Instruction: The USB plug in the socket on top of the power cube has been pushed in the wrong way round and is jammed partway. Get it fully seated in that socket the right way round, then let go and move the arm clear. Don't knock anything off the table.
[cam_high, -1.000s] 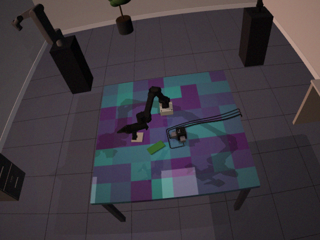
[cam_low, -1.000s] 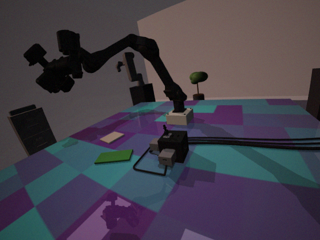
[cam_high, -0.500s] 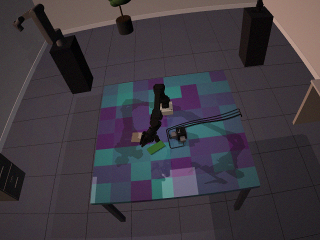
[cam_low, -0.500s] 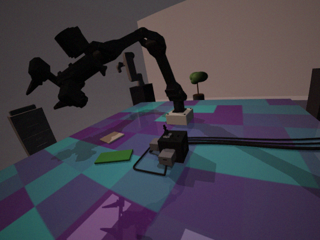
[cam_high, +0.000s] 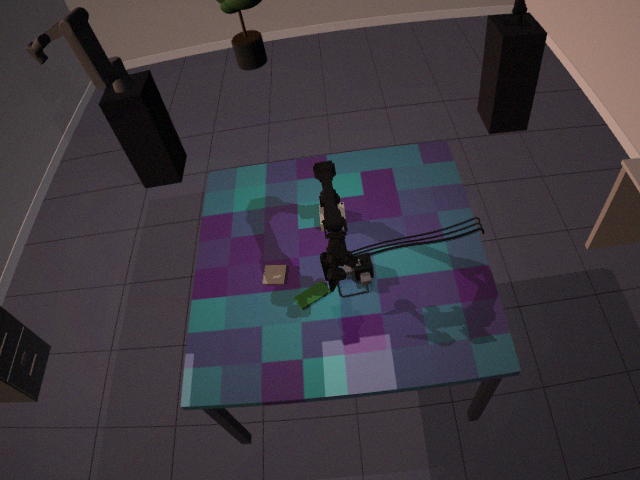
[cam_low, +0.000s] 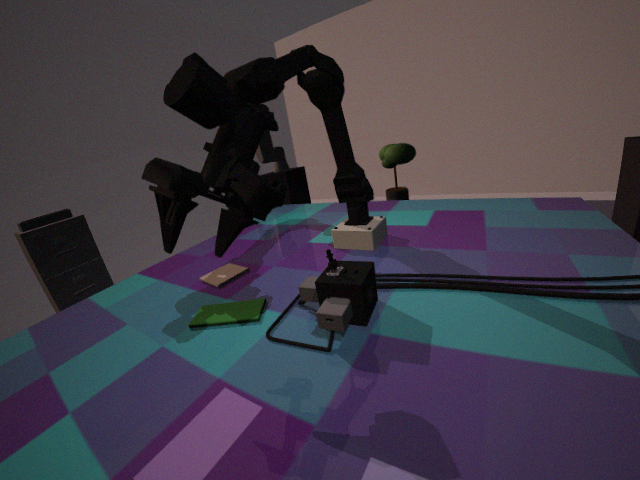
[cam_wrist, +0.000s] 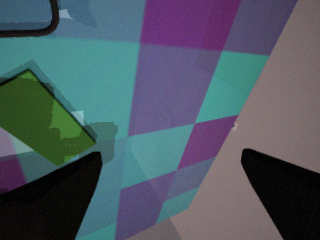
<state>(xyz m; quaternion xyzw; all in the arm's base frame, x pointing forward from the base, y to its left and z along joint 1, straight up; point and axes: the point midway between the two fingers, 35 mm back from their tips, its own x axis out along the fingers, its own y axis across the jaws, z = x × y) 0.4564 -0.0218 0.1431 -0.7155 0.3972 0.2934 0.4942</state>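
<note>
The usb plug is 160 mm behind my gripper tip, 120 mm to the left of it and 80 mm below it. The rest, counted from my gripper tip: usb socket (150 mm behind, 120 mm to the left, 100 mm below); beige card (200 mm behind, 240 mm to the right, 160 mm below); green card (70 mm behind, 90 mm to the right, 160 mm below).
</note>
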